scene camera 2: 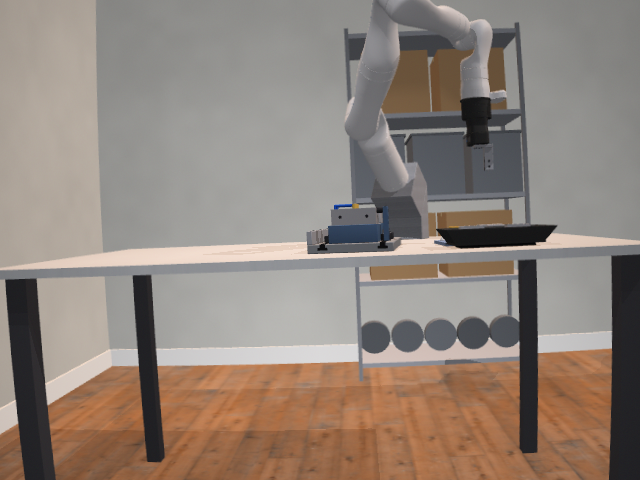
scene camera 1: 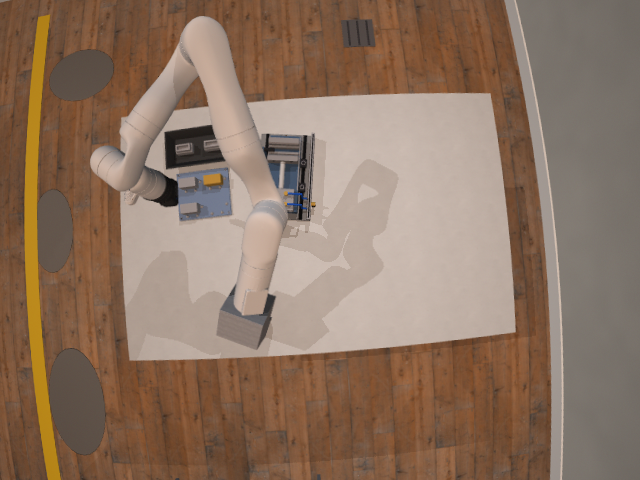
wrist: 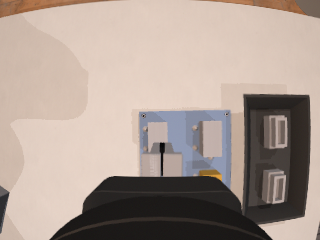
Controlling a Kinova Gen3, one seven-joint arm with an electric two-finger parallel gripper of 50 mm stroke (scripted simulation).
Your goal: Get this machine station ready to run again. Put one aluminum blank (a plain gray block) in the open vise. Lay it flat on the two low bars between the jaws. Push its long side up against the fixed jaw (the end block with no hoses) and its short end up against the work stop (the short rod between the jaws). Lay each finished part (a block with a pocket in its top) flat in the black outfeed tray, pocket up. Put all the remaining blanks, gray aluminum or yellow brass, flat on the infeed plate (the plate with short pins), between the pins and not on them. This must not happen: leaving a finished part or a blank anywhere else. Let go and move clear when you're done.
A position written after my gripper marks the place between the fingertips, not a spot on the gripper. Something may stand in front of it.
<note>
In view: my gripper [scene camera 2: 488, 170], a finished part [wrist: 275, 131] and a finished part [wrist: 270, 193].
My gripper is seen too in the wrist view [wrist: 162, 154].
</note>
